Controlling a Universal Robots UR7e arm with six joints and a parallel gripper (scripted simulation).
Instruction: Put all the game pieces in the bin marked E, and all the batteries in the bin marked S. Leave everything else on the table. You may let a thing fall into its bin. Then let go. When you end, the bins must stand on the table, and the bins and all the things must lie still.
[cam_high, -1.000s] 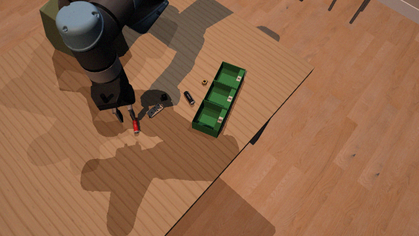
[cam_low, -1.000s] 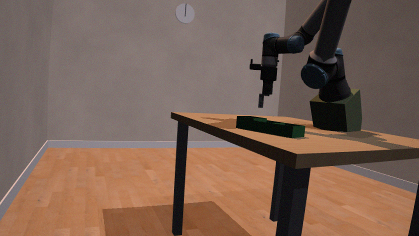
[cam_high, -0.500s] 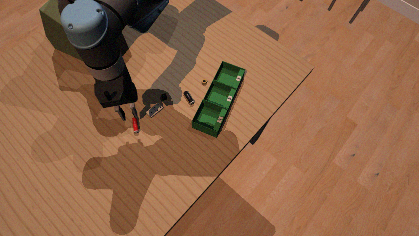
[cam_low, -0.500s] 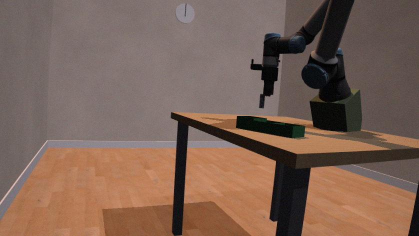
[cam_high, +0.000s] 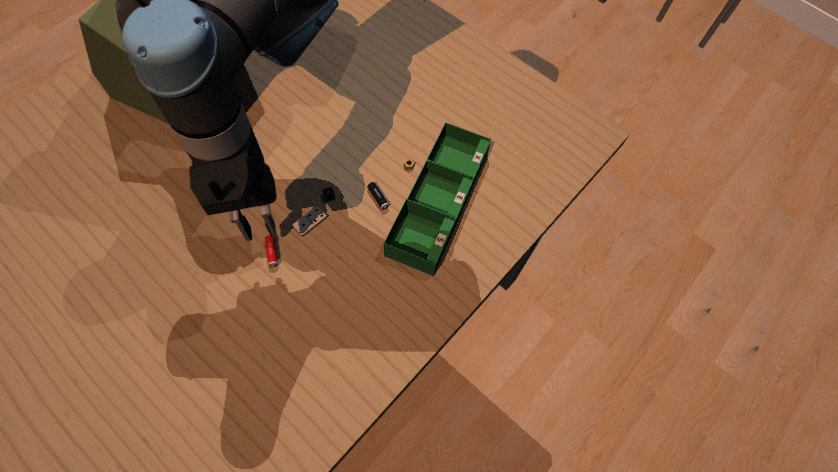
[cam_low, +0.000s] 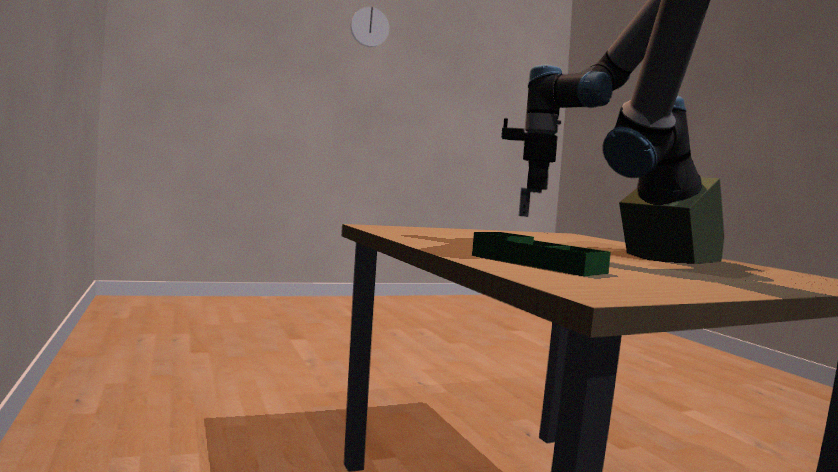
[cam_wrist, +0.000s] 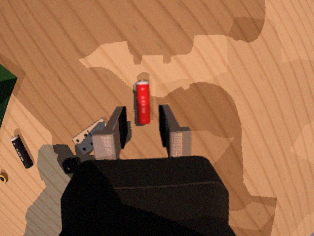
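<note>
The red battery is 9 cm below my hand. Also, from my hand: domino (9 cm below, 8 cm to the left); then black battery (18 cm to the left, 9 cm below, 5 cm ahead); then black die (13 cm to the left, 9 cm below, 1 cm behind).
</note>
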